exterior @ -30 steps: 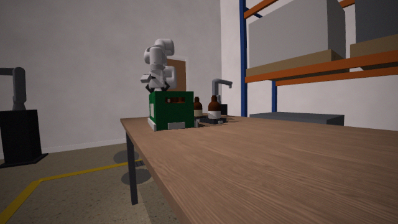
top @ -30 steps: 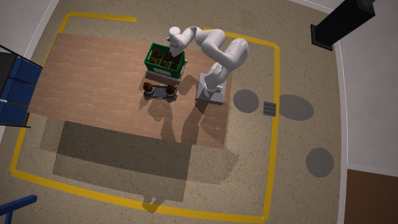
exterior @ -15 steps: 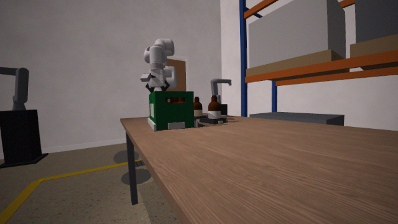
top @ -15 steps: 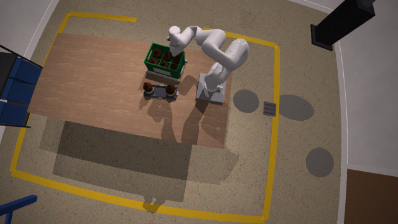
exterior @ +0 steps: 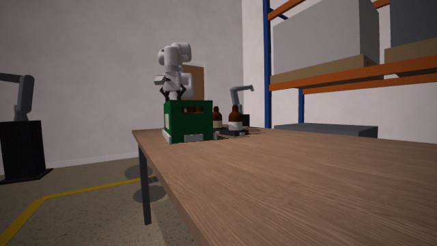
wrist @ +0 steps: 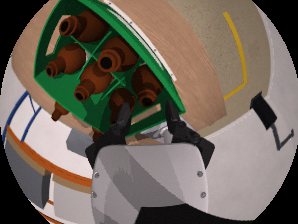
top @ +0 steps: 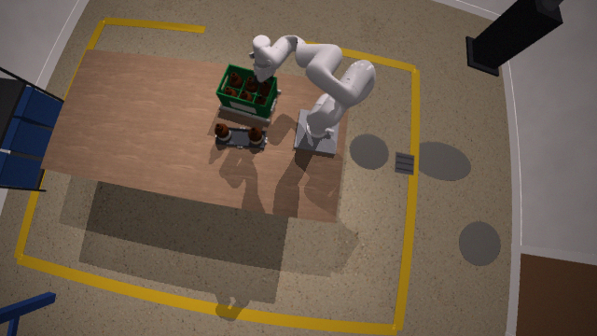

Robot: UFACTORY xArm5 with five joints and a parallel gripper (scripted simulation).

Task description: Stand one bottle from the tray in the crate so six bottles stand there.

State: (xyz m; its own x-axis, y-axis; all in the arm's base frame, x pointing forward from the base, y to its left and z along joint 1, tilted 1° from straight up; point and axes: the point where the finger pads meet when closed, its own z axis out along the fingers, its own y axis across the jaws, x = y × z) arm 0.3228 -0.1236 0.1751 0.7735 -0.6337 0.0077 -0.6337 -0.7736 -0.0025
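Right now my hand is 100 mm above the bottle. Also, from my hand: tray: 280 mm to the left, 180 mm below, 90 mm ahead; then green crate: 110 mm below, 90 mm ahead, 40 mm to the left.
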